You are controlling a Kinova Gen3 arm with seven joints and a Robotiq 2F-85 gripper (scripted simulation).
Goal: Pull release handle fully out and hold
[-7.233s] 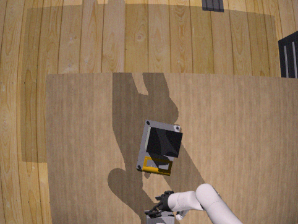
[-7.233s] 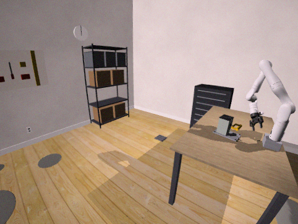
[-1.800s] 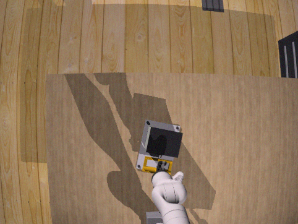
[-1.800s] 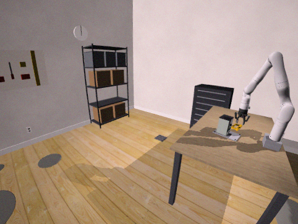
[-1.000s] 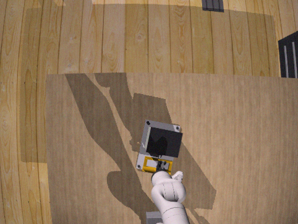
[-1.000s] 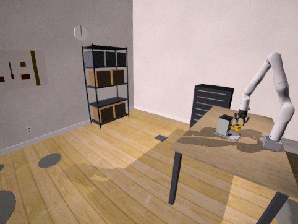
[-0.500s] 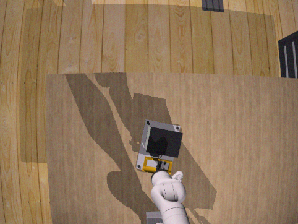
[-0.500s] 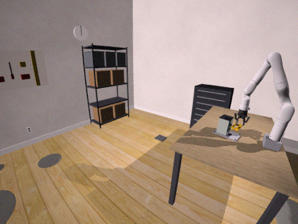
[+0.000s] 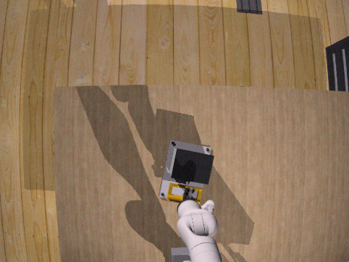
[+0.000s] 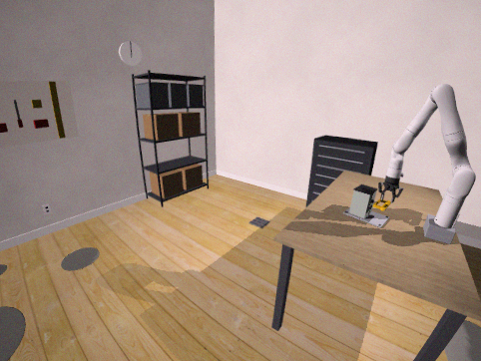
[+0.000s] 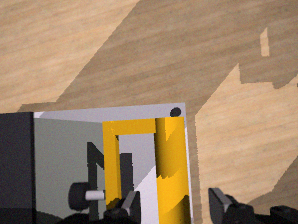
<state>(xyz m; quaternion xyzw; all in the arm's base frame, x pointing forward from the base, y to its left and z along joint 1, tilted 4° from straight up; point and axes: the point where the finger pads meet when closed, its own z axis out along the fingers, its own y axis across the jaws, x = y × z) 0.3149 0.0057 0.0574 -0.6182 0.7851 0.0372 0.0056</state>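
Now: hand 9 cm short of the grey base plate, 2 cm to the left of it and 14 cm above it.
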